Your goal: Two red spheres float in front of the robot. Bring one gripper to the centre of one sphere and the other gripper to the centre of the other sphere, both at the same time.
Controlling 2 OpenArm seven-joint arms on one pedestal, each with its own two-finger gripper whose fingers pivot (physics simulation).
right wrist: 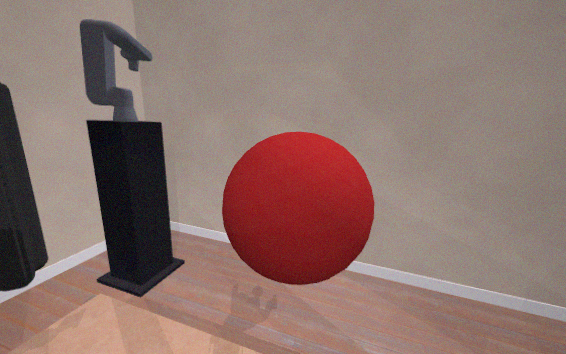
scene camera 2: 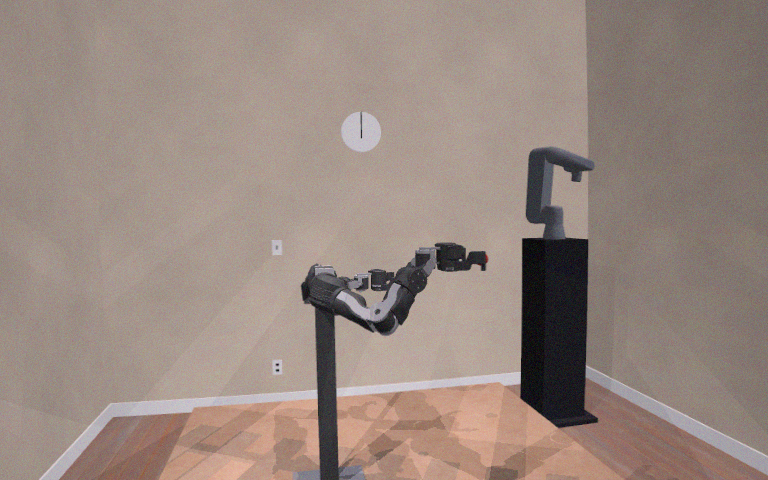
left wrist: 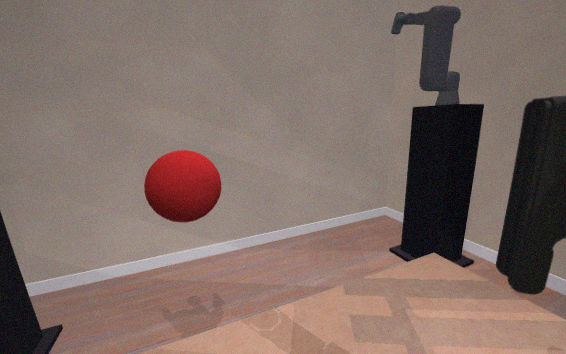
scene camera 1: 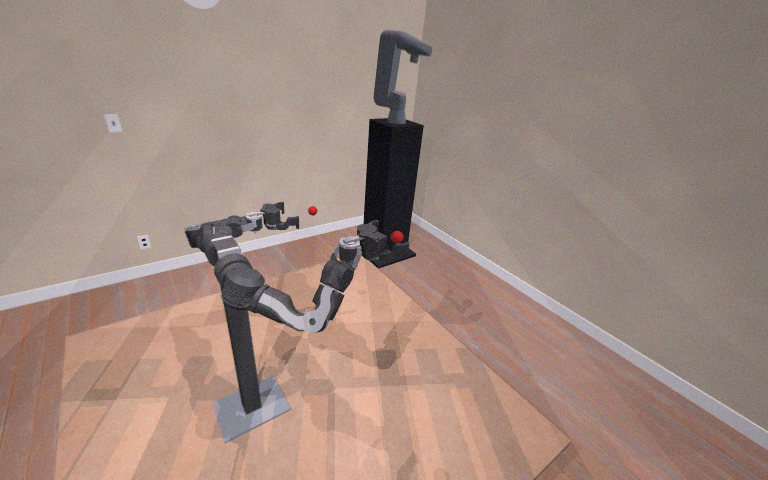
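Observation:
The left red sphere floats a short gap beyond the fingertips of my left gripper, which is open and empty. In the left wrist view the sphere is left of centre. It does not show in scene camera 2. The right red sphere looks larger and sits near the centre of the right wrist view. My right gripper is open, with its fingertips close around or just short of this sphere; the exact depth is unclear. In scene camera 2 a finger hides most of the sphere.
A black pedestal bearing a grey arm stands beyond the grippers. Part of another black column shows at the left edge of the left wrist view. Walls stand behind.

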